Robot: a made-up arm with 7 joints. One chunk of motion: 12 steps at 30 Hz.
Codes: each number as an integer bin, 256 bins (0 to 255) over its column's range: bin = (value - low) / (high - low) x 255, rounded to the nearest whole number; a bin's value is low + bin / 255 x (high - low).
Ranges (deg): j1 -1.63..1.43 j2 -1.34..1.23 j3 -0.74..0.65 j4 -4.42..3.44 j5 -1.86..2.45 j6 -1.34..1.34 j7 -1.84..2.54
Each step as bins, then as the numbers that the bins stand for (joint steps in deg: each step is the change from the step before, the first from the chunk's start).
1 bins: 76 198 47 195 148 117 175
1 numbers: -0.718 0.656 -0.484 1.591 0.641 -0.110 1.166
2 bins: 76 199 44 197 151 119 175
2 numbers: -0.718 0.666 -0.500 1.652 0.692 -0.089 1.166
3 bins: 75 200 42 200 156 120 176
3 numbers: -0.730 0.676 -0.511 1.745 0.777 -0.079 1.183
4 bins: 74 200 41 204 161 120 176
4 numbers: -0.742 0.676 -0.517 1.868 0.861 -0.079 1.183
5 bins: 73 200 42 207 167 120 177
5 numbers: -0.754 0.676 -0.511 1.960 0.963 -0.079 1.200
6 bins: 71 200 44 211 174 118 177
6 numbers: -0.778 0.676 -0.500 2.084 1.081 -0.100 1.200
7 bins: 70 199 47 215 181 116 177
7 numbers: -0.790 0.666 -0.484 2.207 1.199 -0.121 1.200
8 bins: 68 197 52 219 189 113 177
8 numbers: -0.814 0.645 -0.457 2.330 1.334 -0.152 1.200
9 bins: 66 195 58 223 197 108 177
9 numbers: -0.838 0.625 -0.424 2.454 1.470 -0.205 1.200
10 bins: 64 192 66 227 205 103 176
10 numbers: -0.862 0.595 -0.380 2.577 1.605 -0.257 1.183
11 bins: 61 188 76 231 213 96 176
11 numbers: -0.898 0.555 -0.326 2.700 1.740 -0.331 1.183
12 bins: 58 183 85 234 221 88 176
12 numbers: -0.934 0.504 -0.277 2.793 1.875 -0.415 1.183
